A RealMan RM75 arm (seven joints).
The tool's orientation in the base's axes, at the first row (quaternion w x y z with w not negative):
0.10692, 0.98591, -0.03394, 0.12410
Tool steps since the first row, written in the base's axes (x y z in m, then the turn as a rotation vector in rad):
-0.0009, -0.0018, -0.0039, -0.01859, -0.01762, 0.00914
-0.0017, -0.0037, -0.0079, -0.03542, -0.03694, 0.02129
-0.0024, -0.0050, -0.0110, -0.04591, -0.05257, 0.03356
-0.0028, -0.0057, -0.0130, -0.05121, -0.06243, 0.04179
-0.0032, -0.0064, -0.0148, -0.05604, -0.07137, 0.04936
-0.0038, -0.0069, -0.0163, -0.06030, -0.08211, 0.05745
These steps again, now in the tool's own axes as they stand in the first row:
-0.0018, 0.0010, 0.0039, -0.01496, 0.02076, -0.00920
-0.0035, 0.0022, 0.0079, -0.02739, 0.04363, -0.02046
-0.0049, 0.0029, 0.0109, -0.03381, 0.06233, -0.03113
-0.0058, 0.0032, 0.0129, -0.03646, 0.07410, -0.03802
-0.0066, 0.0035, 0.0146, -0.03887, 0.08480, -0.04437
-0.0075, 0.0038, 0.0160, -0.04051, 0.09731, -0.05068

